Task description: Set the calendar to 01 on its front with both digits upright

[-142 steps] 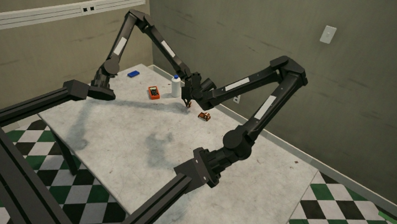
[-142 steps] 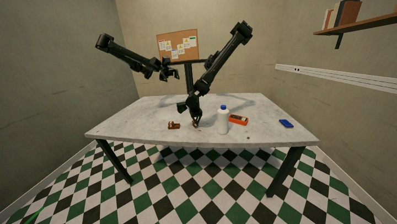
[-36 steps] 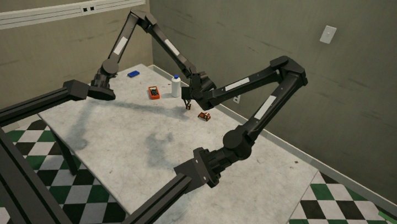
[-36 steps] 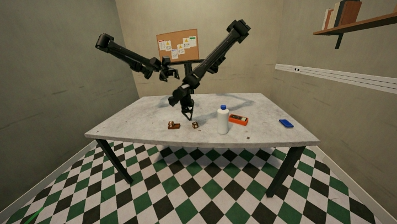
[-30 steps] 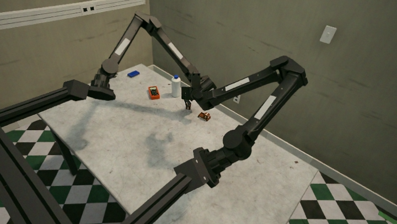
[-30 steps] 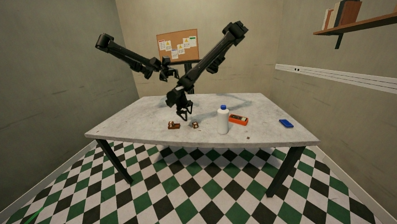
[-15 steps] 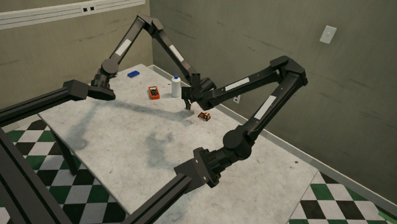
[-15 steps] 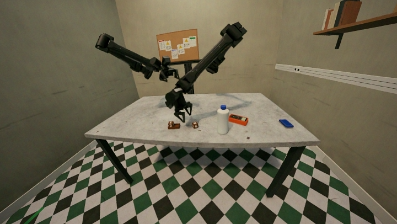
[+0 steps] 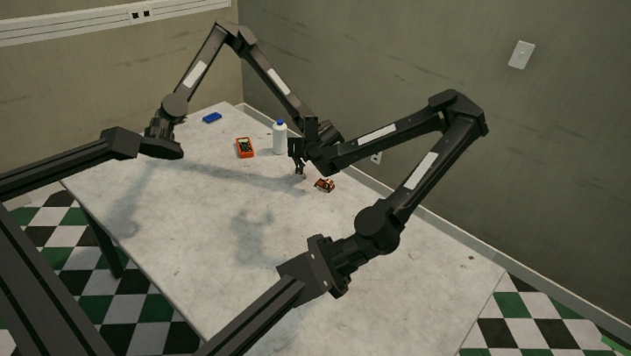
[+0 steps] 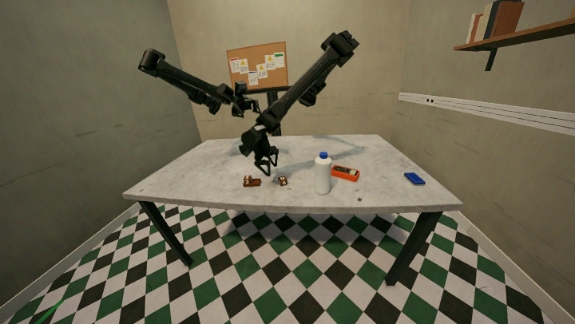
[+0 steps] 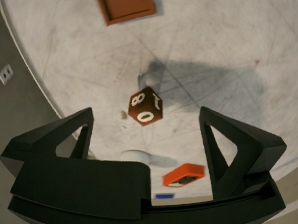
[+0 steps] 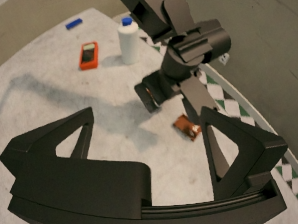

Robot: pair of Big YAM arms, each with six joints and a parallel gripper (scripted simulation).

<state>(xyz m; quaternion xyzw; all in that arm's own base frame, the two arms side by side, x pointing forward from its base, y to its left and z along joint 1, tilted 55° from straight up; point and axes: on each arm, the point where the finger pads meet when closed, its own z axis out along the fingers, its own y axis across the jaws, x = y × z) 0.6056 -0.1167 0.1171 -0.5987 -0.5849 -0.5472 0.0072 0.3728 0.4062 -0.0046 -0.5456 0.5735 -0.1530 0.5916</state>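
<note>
My left gripper is now 10 mm short of the brown tray, 100 mm to the left of it and 60 mm above it. The rest, counted from my left hand: blue block (30 mm ahead, 650 mm to the left, 60 mm below); then white bottle (70 mm ahead, 220 mm to the left, 10 mm above).
</note>
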